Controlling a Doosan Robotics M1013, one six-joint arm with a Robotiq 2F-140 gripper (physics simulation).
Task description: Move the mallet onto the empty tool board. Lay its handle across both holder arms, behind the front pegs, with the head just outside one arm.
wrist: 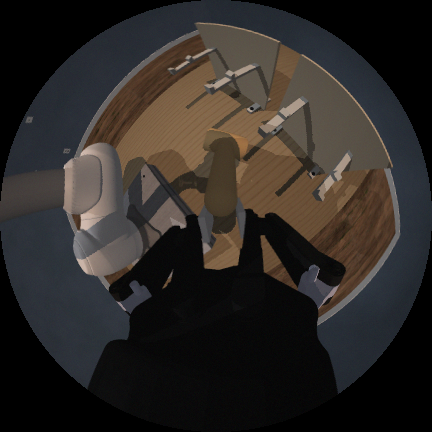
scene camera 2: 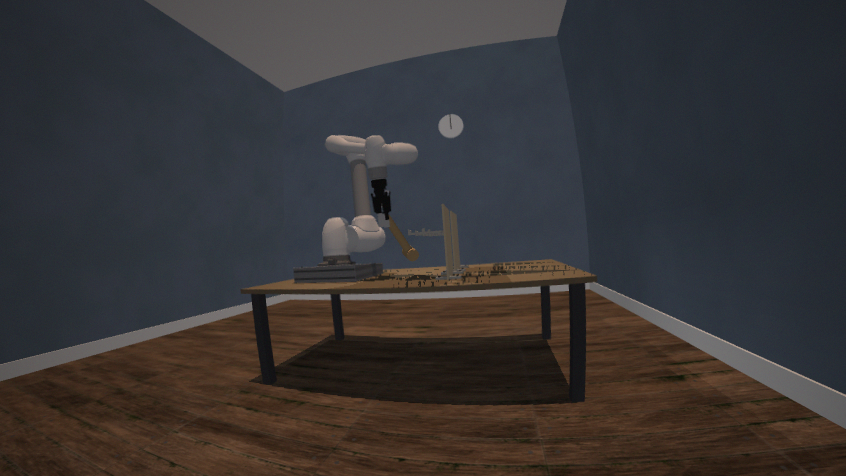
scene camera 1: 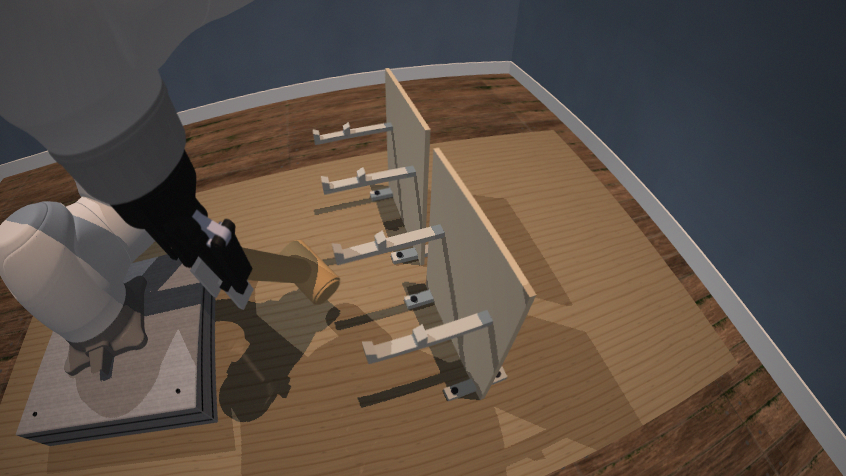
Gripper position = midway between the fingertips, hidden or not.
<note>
My gripper (scene camera 1: 232, 292) carries a wooden mallet (scene camera 1: 297, 263); nothing else touches it. Also in view: an upright tool board (wrist: 323, 118) and an upright tool board (wrist: 245, 60).
The wooden mallet is seen too in the wrist view (wrist: 220, 198). My gripper is seen too in the wrist view (wrist: 223, 208) and in scene camera 2 (scene camera 2: 384, 227).
</note>
